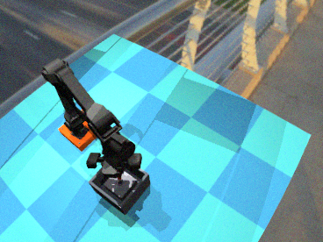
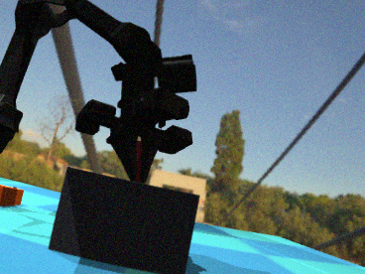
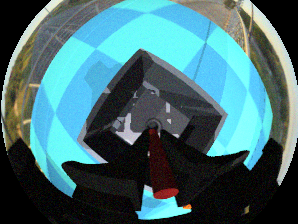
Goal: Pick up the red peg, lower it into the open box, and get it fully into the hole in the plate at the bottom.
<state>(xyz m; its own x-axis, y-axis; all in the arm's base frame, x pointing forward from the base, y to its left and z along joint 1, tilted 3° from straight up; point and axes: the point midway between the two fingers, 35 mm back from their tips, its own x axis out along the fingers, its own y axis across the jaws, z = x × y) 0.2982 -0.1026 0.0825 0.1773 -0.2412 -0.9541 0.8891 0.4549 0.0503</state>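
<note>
My gripper tip is 1 cm past the red peg, 1 cm to the right of it and 2 cm below it. From my gripper tip the other things lie so: dark grey box (7 cm below); grey plate (5 cm below).
</note>
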